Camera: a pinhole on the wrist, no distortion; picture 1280 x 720 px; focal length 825.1 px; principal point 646.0 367.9 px. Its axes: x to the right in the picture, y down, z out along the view. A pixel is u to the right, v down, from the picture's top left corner.
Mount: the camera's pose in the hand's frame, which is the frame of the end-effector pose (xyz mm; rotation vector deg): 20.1 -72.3 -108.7 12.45 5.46 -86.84
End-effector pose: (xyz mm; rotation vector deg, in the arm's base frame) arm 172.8 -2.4 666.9 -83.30 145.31 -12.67
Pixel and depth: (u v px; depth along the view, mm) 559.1 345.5 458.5
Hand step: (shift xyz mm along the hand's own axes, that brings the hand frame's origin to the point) -28.3 -117.5 347.7
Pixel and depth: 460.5 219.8 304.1
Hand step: -60.2 -68.6 197.4
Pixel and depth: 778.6 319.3 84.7
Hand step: 9.7 -102.8 -29.0
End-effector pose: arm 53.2 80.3 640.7 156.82 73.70 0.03
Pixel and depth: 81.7 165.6 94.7
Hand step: -13.5 -28.8 -5.3
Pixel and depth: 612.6 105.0 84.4
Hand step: -13.0 -87.0 -27.8
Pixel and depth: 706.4 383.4 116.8
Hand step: 14.3 -104.0 3.9
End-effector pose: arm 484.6 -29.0 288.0 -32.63 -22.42 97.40
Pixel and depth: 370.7 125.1 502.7
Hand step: -173.2 -15.0 403.2
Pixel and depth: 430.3 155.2 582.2
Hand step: -180.2 -46.2 477.7
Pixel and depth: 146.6 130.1 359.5
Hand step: -121.4 64.4 276.8
